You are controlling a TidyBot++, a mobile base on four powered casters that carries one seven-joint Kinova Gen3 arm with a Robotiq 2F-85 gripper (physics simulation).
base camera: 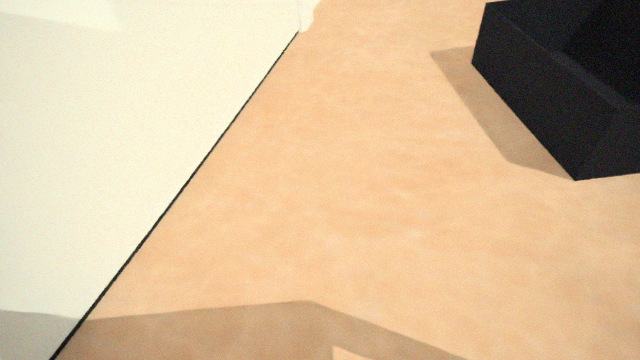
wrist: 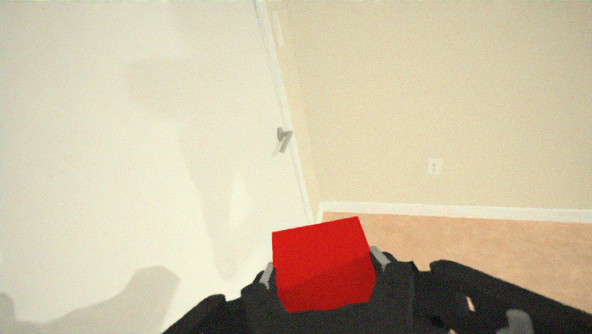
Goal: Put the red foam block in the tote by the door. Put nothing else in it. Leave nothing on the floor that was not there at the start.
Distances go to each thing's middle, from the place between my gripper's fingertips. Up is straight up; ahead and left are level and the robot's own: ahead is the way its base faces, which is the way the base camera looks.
Labels:
Now: hand 20 mm past the red foam block (wrist: pixel 324 266). From my hand the other things lie so: black tote (base camera: pixel 563 76): 400 mm ahead, 370 mm to the right, 1120 mm below.

